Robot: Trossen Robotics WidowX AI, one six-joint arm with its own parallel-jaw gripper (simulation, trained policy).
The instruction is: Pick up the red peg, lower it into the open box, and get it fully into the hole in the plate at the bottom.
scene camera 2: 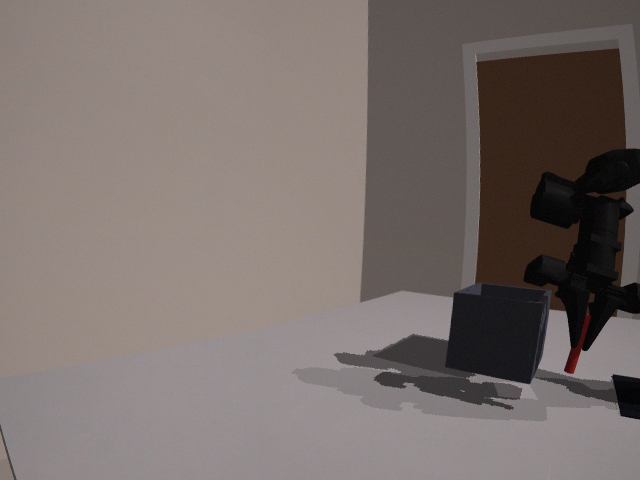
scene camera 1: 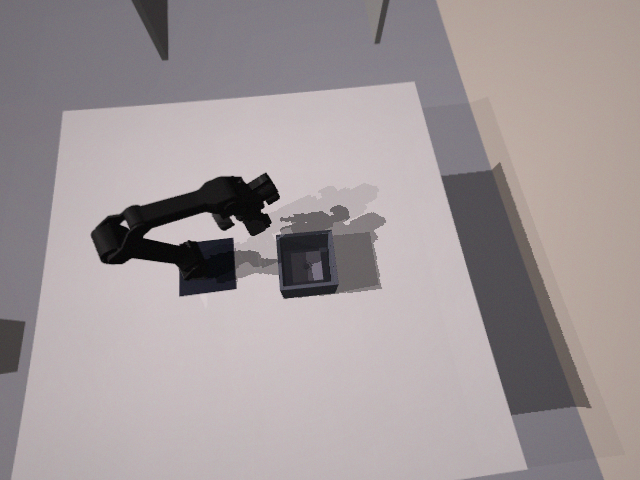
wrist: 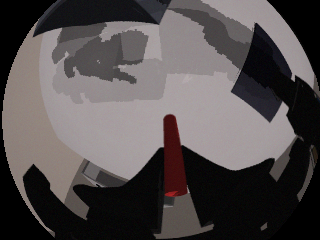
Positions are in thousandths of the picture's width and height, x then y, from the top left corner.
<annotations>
my gripper: scene camera 2 905,728; scene camera 1 393,430; wrist 536,627
plate: scene camera 1 488,543; not seen in scene camera 2 (hidden by a dark grey box); not seen in the wrist view (out of frame)
</annotations>
